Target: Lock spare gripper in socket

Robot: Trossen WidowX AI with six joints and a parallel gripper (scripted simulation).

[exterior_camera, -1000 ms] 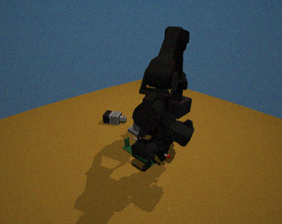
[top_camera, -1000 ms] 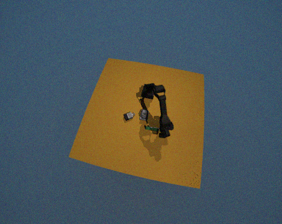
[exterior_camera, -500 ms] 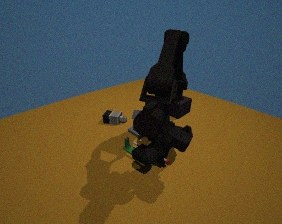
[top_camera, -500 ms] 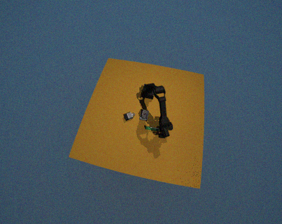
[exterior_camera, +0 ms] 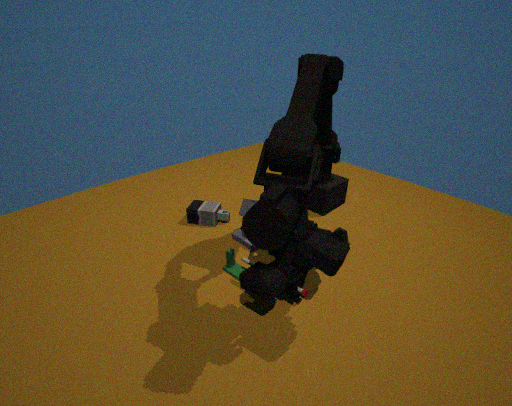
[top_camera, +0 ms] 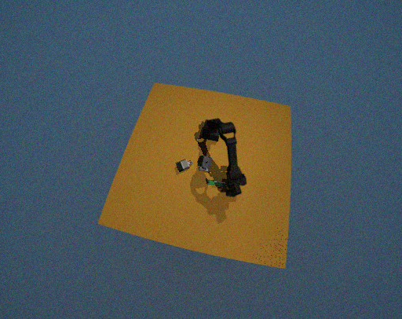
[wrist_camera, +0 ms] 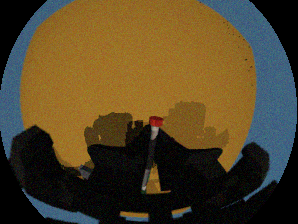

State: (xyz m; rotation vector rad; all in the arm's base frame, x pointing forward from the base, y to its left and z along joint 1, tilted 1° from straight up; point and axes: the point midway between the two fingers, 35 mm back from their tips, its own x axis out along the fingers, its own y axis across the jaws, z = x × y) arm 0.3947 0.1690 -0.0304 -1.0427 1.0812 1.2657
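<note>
Now: gripper tip 100 mm to the left of the green mount. The rest, counted from my gripper tip: grey mount: 130 mm behind, 200 mm to the right, 30 mm above; then spare gripper: 110 mm behind, 350 mm to the right.
</note>
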